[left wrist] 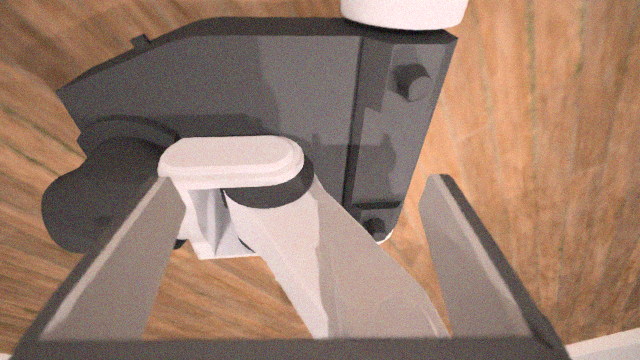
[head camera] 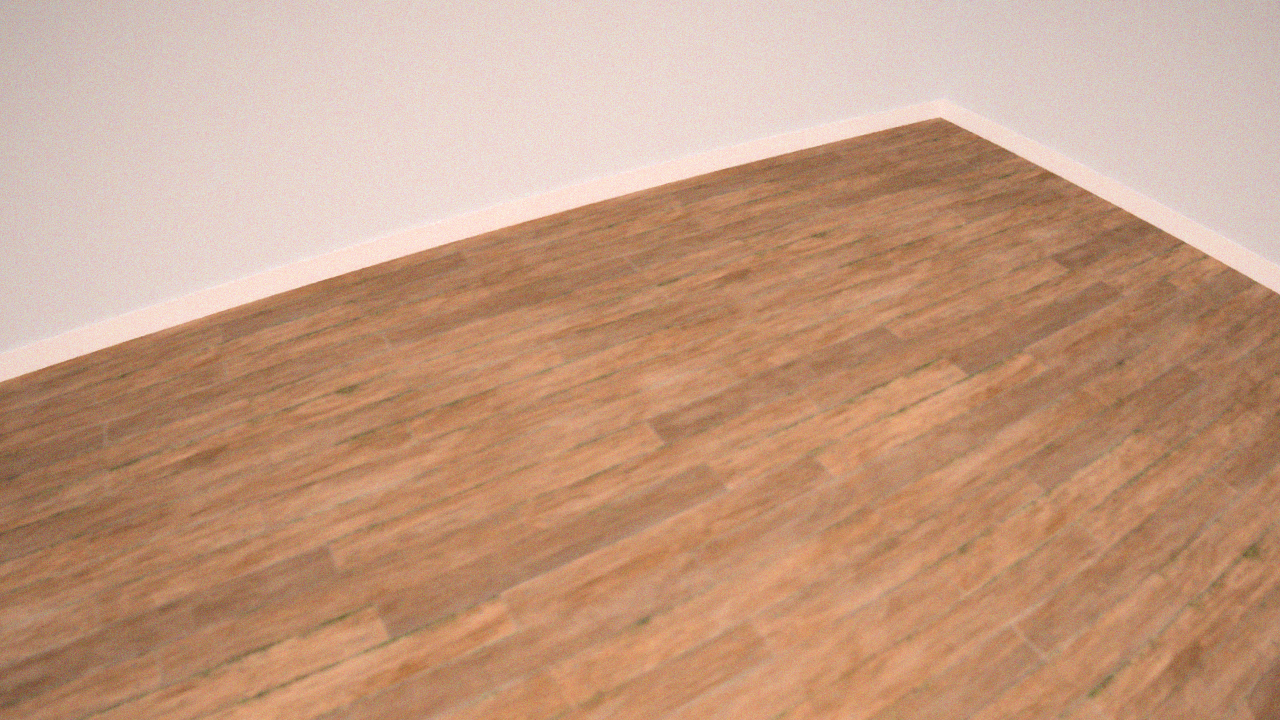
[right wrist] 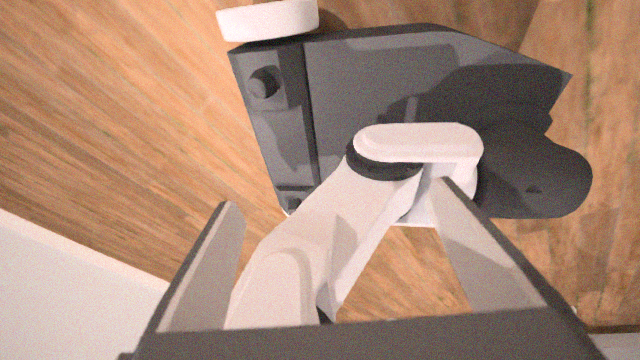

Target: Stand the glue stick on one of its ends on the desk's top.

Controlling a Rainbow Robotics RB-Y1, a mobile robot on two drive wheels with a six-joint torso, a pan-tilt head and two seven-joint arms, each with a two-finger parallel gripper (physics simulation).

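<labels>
The left gripper is visible in the left wrist view [301, 191]; it is out of frame in the head camera view and out of frame in the right wrist view. For the right gripper, the right wrist view [331, 201] shows it, while it is out of frame in the left wrist view and out of frame in the head camera view.
</labels>
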